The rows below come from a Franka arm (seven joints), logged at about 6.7 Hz.
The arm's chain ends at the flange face. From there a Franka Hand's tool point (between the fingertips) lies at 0.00 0.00 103.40 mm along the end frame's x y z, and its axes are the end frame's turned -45 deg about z.
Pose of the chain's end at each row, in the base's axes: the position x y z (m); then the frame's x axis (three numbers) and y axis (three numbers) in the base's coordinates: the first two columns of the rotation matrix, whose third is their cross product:
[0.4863, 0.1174, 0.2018, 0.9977, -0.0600, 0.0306, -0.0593, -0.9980, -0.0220]
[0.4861, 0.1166, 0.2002, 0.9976, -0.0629, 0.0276, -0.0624, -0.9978, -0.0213]
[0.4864, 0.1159, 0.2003, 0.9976, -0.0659, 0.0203, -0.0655, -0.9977, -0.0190]
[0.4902, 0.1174, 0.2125, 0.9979, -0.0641, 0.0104, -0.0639, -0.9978, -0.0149]
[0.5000, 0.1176, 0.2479, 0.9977, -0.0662, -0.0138, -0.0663, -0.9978, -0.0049]
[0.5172, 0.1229, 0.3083, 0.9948, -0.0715, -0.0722, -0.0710, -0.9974, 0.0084]
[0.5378, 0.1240, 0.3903, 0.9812, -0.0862, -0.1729, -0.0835, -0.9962, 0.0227]
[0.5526, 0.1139, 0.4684, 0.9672, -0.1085, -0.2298, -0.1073, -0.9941, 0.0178]
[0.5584, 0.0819, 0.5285, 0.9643, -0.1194, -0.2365, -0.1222, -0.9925, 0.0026]
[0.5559, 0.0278, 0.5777, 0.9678, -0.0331, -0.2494, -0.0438, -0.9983, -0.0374]
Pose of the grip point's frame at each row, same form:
[0.4896, 0.1195, 0.0985, 0.7474, 0.6633, 0.0372, 0.6635, -0.7481, 0.0061]
[0.4891, 0.1186, 0.0969, 0.7495, 0.6611, 0.0346, 0.6613, -0.7500, 0.0045]
[0.4886, 0.1177, 0.0969, 0.7517, 0.6589, 0.0278, 0.6591, -0.7521, 0.0009]
[0.4914, 0.1189, 0.1091, 0.7508, 0.6602, 0.0179, 0.6604, -0.7509, -0.0032]
[0.4986, 0.1182, 0.1445, 0.7524, 0.6587, -0.0063, 0.6586, -0.7524, -0.0132]
[0.5097, 0.1226, 0.2052, 0.7536, 0.6547, -0.0570, 0.6532, -0.7558, -0.0451]
[0.5198, 0.1232, 0.2885, 0.7529, 0.6435, -0.1383, 0.6348, -0.7654, -0.1062]
[0.5288, 0.1147, 0.3678, 0.7598, 0.6262, -0.1751, 0.6080, -0.7797, -0.1499]
[0.5341, 0.0846, 0.4280, 0.7683, 0.6174, -0.1691, 0.5955, -0.7862, -0.1654]
[0.5303, 0.0327, 0.4776, 0.7153, 0.6825, -0.1499, 0.6534, -0.7293, -0.2028]

